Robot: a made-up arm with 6 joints. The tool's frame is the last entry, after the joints.
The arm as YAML. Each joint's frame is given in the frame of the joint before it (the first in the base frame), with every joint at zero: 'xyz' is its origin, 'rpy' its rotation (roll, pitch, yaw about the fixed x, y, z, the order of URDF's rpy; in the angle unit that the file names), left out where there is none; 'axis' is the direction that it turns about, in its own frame. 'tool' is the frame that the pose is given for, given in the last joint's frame.
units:
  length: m
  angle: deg
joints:
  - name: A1
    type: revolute
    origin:
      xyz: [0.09, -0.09, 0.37]
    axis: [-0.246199, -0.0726, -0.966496]
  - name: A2
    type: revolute
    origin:
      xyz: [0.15, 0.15, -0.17]
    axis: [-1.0, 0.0, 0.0]
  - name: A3
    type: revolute
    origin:
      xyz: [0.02, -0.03, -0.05]
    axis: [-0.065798, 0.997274, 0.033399]
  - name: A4
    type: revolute
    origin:
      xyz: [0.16, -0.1, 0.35]
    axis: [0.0, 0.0, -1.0]
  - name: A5
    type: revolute
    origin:
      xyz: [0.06, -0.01, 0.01]
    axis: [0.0, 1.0, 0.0]
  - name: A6
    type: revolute
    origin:
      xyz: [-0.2, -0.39, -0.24]
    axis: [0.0, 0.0, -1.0]
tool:
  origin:
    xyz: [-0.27, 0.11, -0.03]
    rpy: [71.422, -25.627, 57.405]
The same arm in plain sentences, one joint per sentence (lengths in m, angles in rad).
The arm has six revolute joints in a row. What follows holds with every joint at zero, and every direction is one of the base frame's. Joint 1 is mounted 0.09 m along +x and 0.09 m along -y and 0.37 m along +z from the base frame's origin and turns about the direction (-0.246199, -0.0726, -0.966496). Joint 2 is mounted 0.15 m along +x and 0.15 m along +y and 0.17 m along -z from joint 1 and turns about -x. Joint 3 is mounted 0.02 m along +x and 0.03 m along -y and 0.05 m along -z from joint 2 and turns about the direction (-0.065798, 0.997274, 0.033399). Joint 4 is mounted 0.16 m along +x and 0.1 m along -y and 0.35 m along +z from joint 3 and turns about -z. Joint 5 is mounted 0.06 m along +x and 0.01 m along -y and 0.01 m along +z from joint 4 and turns about +y. Joint 6 is mounted 0.2 m along -x and 0.39 m along -y and 0.24 m along -z from joint 5 and turns about -z. The tool frame, which is the frame that the pose is given for, is mounted 0.27 m along -x and 0.11 m along +y and 0.03 m along -z from joint 6; its axes are the base frame's turned by roll 1.2465, pitch -0.4473 and yaw 1.0019 rad (as in URDF: about the fixed x, then y, then z).
